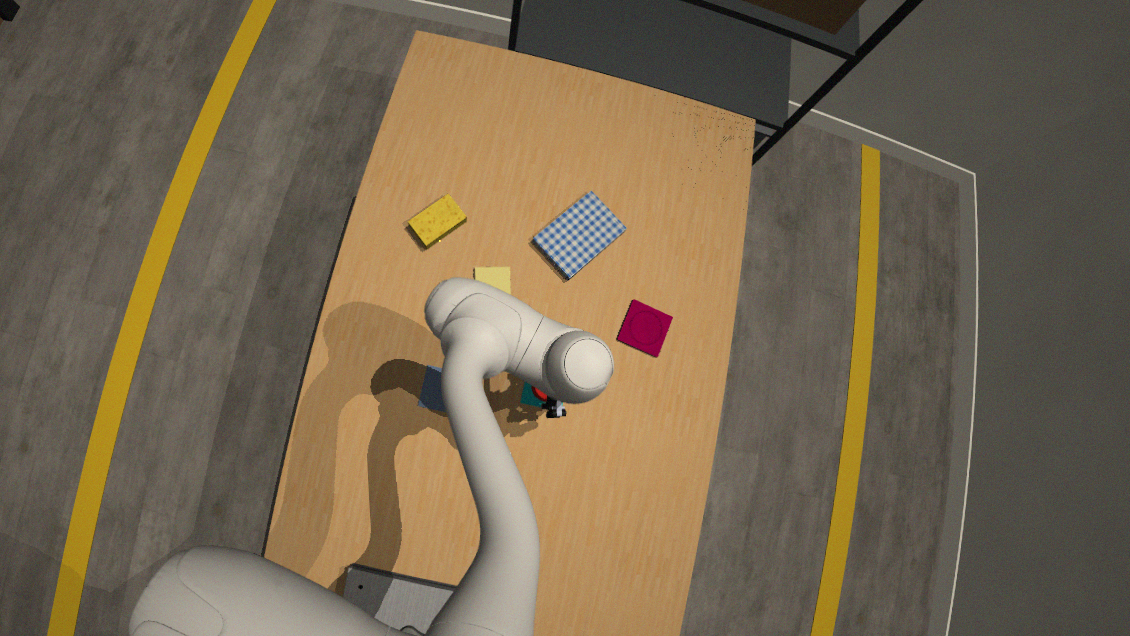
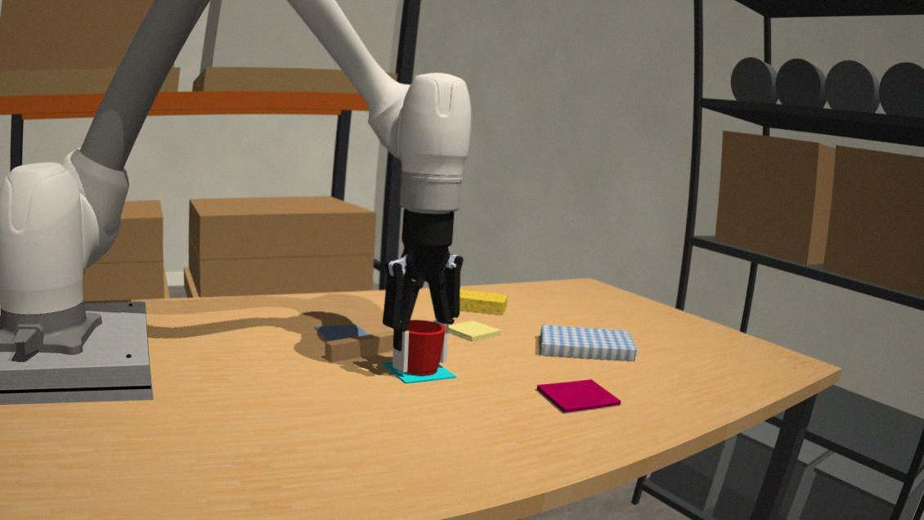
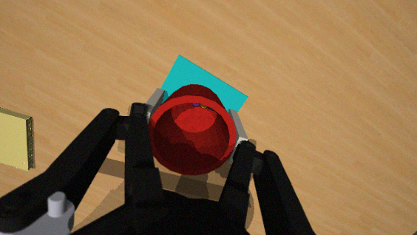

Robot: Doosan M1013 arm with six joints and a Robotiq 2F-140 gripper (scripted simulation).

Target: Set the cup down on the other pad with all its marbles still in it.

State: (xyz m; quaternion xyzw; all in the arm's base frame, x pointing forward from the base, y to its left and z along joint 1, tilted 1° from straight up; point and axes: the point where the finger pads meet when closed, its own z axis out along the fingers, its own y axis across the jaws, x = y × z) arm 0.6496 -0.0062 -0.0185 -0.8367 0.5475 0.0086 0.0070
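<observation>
Right now the red cup is 2 cm below my hand. Round my hand: wooden rail (4 cm behind, 10 cm to the left, 3 cm below); cyan pad (5 cm below).
</observation>
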